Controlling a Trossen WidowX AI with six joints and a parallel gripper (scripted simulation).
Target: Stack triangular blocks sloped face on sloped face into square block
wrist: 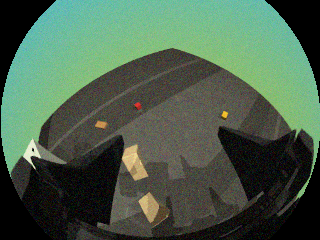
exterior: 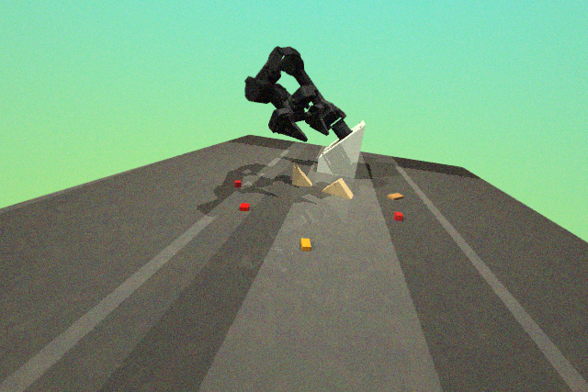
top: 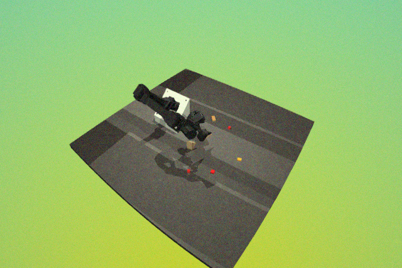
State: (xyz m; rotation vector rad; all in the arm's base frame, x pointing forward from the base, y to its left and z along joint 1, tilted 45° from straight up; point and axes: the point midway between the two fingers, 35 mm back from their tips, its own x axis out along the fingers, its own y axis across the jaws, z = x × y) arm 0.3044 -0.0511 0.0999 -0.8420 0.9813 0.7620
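Right now the tan square block is 6 cm behind my gripper tip, 8 cm to the left of it and 15 cm below it. Round my gripper tip: orange cube (22 cm ahead, 2 cm to the left, 17 cm below); then small tan piece (11 cm behind, 26 cm to the left, 17 cm below).
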